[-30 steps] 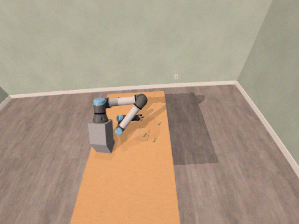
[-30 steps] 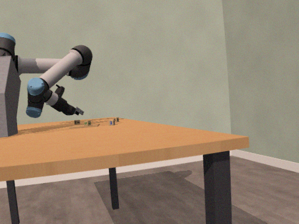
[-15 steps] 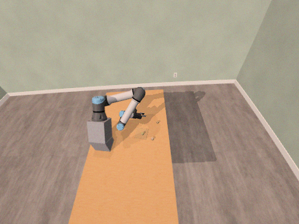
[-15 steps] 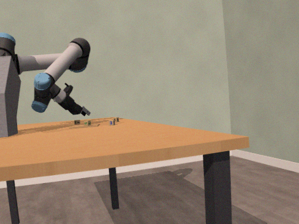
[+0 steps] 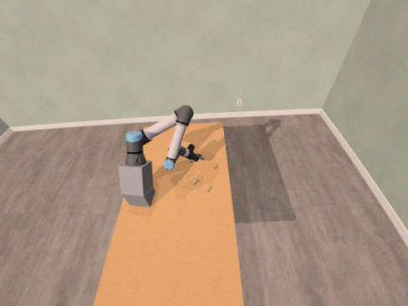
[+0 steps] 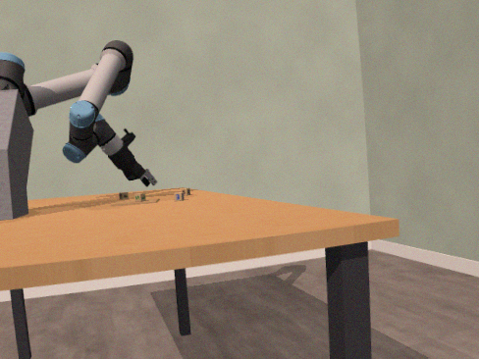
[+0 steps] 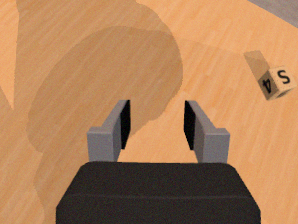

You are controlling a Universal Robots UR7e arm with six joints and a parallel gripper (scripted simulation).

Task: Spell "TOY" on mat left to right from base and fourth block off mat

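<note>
Right now my hand is 10 cm past the T block, 1 cm to the left of it and 5 cm above it. From my hand the other things lie so: O block (2 cm behind, 25 cm to the right, 4 cm below); then Y block (10 cm ahead, 30 cm to the right, 5 cm below); then tan mat (4 cm behind, 24 cm to the right, 6 cm below).
</note>
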